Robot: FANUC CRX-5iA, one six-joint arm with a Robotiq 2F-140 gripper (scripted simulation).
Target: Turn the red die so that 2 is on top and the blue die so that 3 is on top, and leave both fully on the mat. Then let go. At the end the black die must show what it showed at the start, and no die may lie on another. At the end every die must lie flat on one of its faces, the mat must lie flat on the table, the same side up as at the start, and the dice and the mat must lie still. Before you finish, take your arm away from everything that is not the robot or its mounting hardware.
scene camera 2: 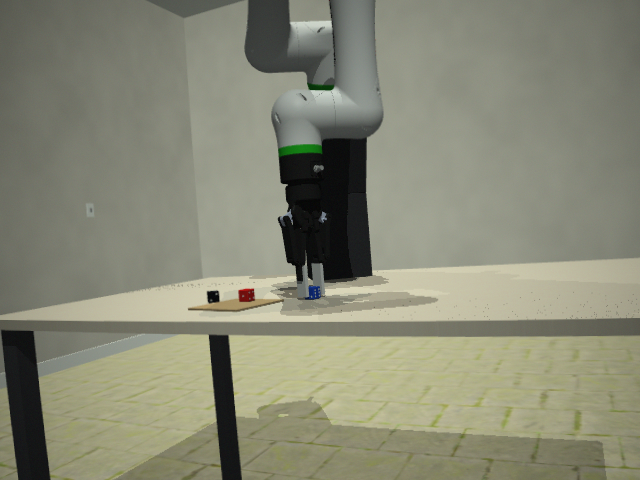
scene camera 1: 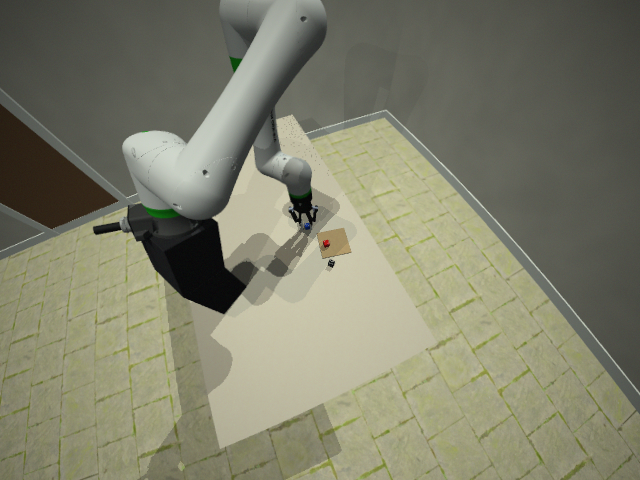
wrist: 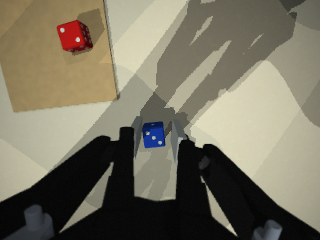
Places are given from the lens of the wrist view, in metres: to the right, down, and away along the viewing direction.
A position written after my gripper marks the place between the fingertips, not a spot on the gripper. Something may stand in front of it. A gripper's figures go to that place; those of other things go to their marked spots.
my gripper (wrist: 156, 128): 0.00, 0.01, 0.22
tan mat (wrist: 46, 76): -0.14, -0.05, 0.20
red die (wrist: 74, 36): -0.09, -0.09, 0.17
The marked spots on the red die and the tan mat are 0.07 m apart.
